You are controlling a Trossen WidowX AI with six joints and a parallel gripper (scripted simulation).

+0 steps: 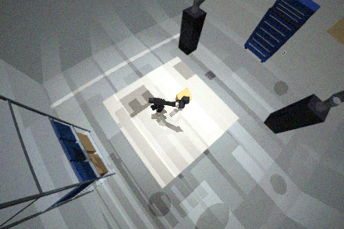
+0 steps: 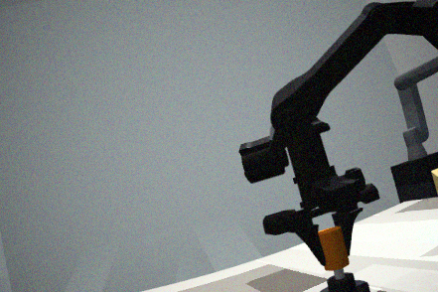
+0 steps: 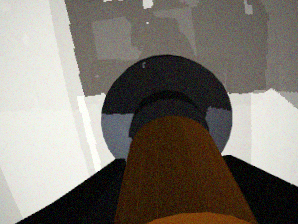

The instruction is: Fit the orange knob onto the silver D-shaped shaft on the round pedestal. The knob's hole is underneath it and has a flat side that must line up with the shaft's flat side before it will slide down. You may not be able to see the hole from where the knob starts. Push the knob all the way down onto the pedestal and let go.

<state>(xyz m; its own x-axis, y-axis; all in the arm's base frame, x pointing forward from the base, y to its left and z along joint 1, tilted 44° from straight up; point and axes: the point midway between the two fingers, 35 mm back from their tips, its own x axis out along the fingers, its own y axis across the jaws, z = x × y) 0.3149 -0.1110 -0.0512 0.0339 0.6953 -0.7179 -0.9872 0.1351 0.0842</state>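
Now: gripper tip 3 cm below the orange knob. The rest, counted from my gripper tip: dark round pedestal (4 cm below).
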